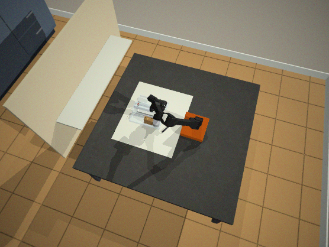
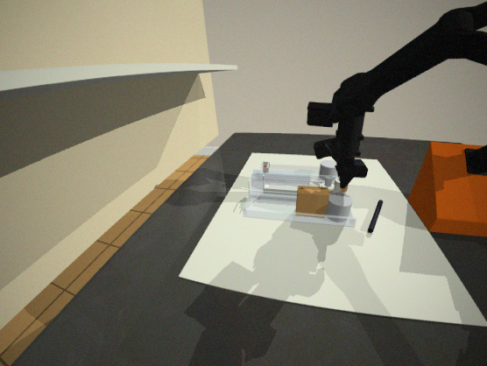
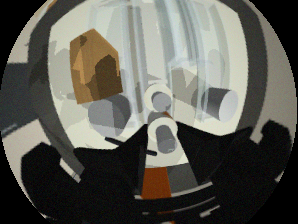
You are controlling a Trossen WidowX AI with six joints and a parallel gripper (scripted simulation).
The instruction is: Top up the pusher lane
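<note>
The white mat lies 6 cm ahead of my gripper tip, 1 cm to the left of it and 5 cm below it. Also, from my gripper tip: brown box 8 cm ahead, 8 cm to the left, 1 cm below; black rod 9 cm behind, 7 cm to the left, 4 cm below.
</note>
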